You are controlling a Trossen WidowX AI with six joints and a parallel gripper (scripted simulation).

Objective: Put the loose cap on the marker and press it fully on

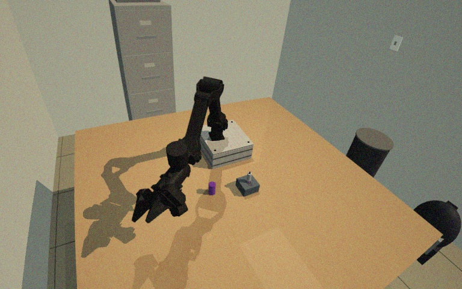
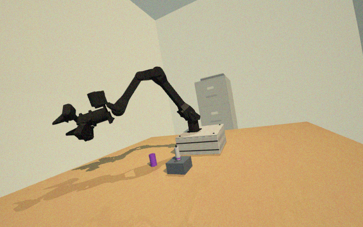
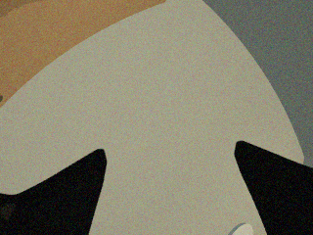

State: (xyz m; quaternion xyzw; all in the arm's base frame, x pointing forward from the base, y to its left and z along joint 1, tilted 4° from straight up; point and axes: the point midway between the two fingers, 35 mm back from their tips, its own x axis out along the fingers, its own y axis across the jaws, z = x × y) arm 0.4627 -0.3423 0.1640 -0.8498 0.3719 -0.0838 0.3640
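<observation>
The purple cap lies 270 mm to the left of my gripper tip, 240 mm behind it and 210 mm below it. The rest, counted from my gripper tip: holder block: 420 mm to the left, 220 mm behind, 210 mm below; white marker: 420 mm to the left, 220 mm behind, 160 mm below.
</observation>
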